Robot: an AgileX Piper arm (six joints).
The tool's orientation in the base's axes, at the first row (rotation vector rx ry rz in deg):
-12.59, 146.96, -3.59
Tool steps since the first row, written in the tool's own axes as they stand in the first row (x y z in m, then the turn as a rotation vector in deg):
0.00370, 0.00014, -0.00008, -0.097, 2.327, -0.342
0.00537, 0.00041, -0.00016, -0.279, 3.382, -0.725
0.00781, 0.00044, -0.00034, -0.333, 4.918, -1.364
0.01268, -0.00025, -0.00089, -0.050, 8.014, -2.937
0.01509, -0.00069, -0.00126, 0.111, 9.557, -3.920
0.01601, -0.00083, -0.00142, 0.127, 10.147, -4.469
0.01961, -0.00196, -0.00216, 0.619, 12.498, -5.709
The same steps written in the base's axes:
-0.00314, -0.00049, -0.00191, -0.438, 2.309, 0.129
-0.00460, -0.00051, -0.00275, -0.645, 3.379, 0.453
-0.00673, -0.00089, -0.00390, -1.164, 4.902, 0.881
-0.01097, -0.00240, -0.00596, -2.691, 7.903, 1.776
-0.01311, -0.00324, -0.00688, -3.576, 9.395, 2.380
-0.01394, -0.00354, -0.00723, -3.969, 9.973, 2.780
-0.01716, -0.00526, -0.00841, -5.383, 12.205, 3.352

